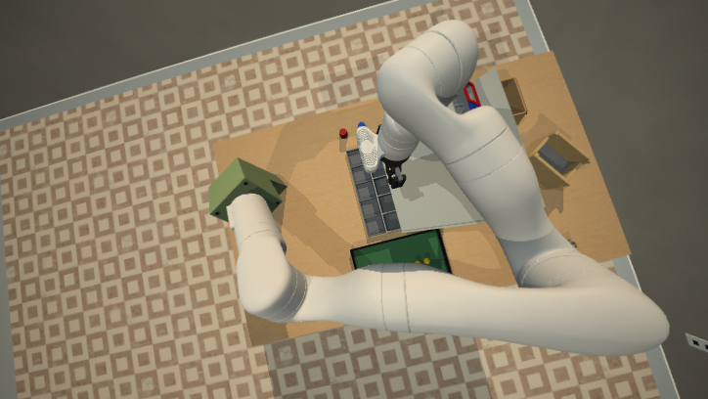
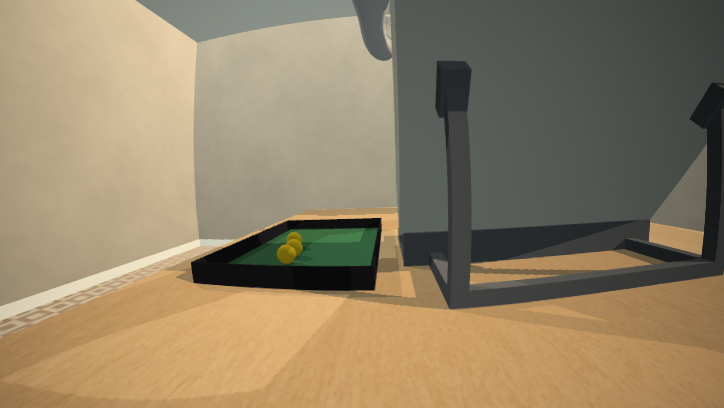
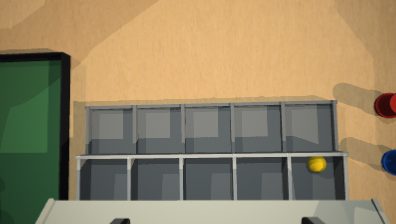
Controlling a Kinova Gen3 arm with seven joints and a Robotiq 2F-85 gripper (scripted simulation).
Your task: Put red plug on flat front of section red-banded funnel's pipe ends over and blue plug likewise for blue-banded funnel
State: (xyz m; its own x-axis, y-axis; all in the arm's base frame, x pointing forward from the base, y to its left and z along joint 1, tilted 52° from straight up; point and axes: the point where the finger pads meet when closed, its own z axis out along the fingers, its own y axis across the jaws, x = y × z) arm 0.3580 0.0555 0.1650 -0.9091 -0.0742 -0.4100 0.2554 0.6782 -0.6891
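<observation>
My hand is 33 cm to the left of the green marble tray, 31 cm above it and 9 cm past it. Also, from my hand: grey cover (12 cm ahead, 11 cm below, 5 cm to the right); then dark object (59 cm to the right, 51 cm ahead, 30 cm below).
</observation>
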